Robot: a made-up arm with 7 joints. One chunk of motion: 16 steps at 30 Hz.
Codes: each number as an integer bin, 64 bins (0 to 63) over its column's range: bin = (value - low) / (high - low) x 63, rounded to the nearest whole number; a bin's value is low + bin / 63 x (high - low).
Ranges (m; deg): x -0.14..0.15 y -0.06..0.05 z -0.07..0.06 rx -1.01..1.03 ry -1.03..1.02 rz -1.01..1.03
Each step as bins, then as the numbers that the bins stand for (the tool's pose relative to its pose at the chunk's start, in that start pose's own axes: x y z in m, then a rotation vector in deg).
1 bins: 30 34 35 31 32 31
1 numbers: -0.0019 -0.0006 0.0022 -0.01 0.01 -0.01
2 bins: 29 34 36 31 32 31
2 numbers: -0.0065 -0.0006 0.0043 -0.01 0.01 -0.01
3 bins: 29 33 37 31 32 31
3 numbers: -0.0065 -0.0024 0.0063 -0.01 0.01 -0.01
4 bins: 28 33 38 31 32 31
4 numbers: -0.0111 -0.0024 0.0084 -0.01 0.01 -0.01
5 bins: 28 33 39 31 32 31
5 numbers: -0.0111 -0.0024 0.0105 -0.01 0.01 -0.01
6 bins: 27 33 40 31 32 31
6 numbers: -0.0157 -0.0024 0.0125 -0.01 0.01 -0.01
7 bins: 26 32 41 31 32 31
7 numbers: -0.0203 -0.0041 0.0146 -0.01 0.01 -0.01
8 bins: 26 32 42 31 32 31
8 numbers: -0.0203 -0.0041 0.0167 -0.01 0.01 -0.01
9 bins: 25 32 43 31 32 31
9 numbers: -0.0249 -0.0041 0.0187 -0.01 0.01 -0.01
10 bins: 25 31 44 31 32 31
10 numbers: -0.0249 -0.0059 0.0208 -0.01 0.01 -0.01
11 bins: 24 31 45 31 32 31
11 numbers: -0.0295 -0.0059 0.0229 -0.01 0.01 -0.01
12 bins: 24 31 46 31 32 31
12 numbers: -0.0295 -0.0059 0.0249 -0.01 0.01 -0.01
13 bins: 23 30 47 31 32 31
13 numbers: -0.0341 -0.0076 0.0270 -0.01 0.01 -0.01
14 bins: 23 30 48 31 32 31
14 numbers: -0.0341 -0.0076 0.0290 -0.01 0.01 -0.01
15 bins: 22 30 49 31 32 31
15 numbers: -0.0387 -0.0076 0.0311 -0.01 0.01 -0.01
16 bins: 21 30 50 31 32 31
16 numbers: -0.0433 -0.0076 0.0332 -0.01 0.01 -0.01
